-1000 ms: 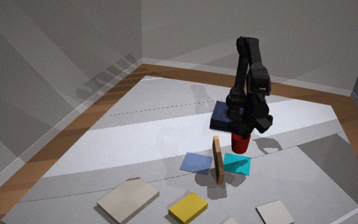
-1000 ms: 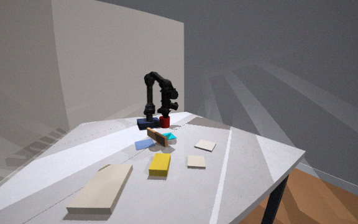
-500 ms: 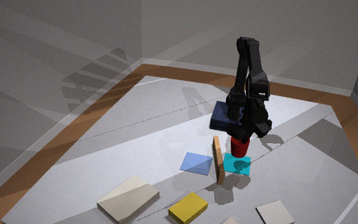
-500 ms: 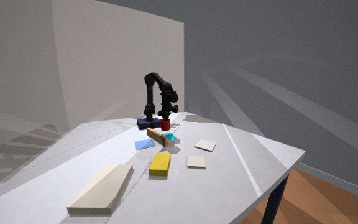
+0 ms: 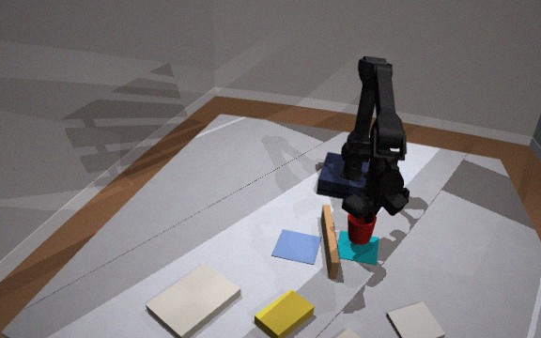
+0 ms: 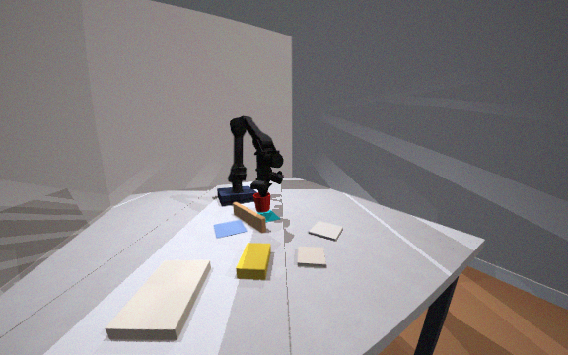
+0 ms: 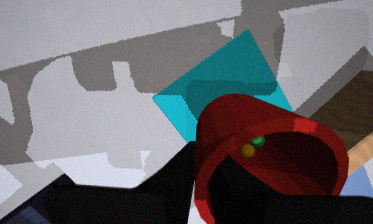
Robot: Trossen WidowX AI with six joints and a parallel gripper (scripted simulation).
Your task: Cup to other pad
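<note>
Right now my gripper tip is 30 mm short of the cyan pad, 10 mm to the left of it and 80 mm above it. From my gripper tip the other things lie so: blue pad 90 mm ahead, 160 mm to the right, 80 mm below; red cup 30 mm ahead, 20 mm to the right; wooden bar 60 mm ahead, 90 mm to the right, 50 mm below.
</note>
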